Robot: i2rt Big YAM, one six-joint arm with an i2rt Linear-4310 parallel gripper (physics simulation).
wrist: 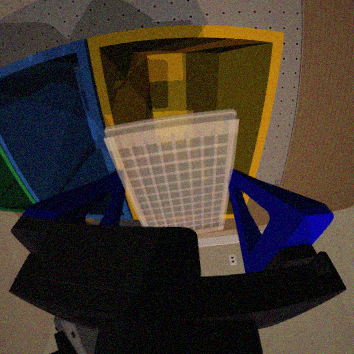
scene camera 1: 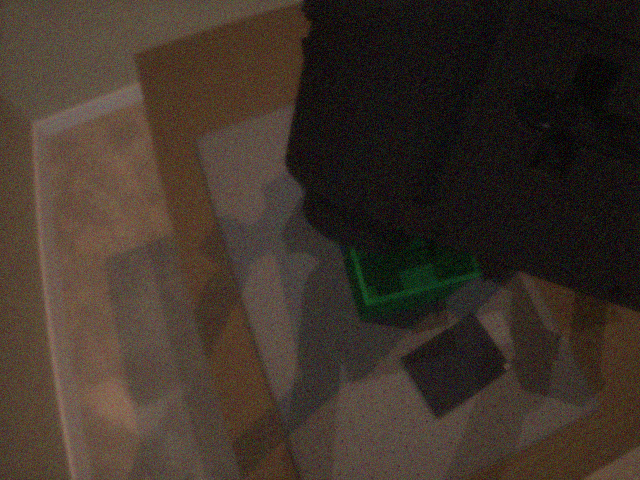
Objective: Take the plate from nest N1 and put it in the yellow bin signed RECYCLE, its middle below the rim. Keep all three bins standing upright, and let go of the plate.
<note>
I see my gripper, a green bin, a blue bin and a plate.
</note>
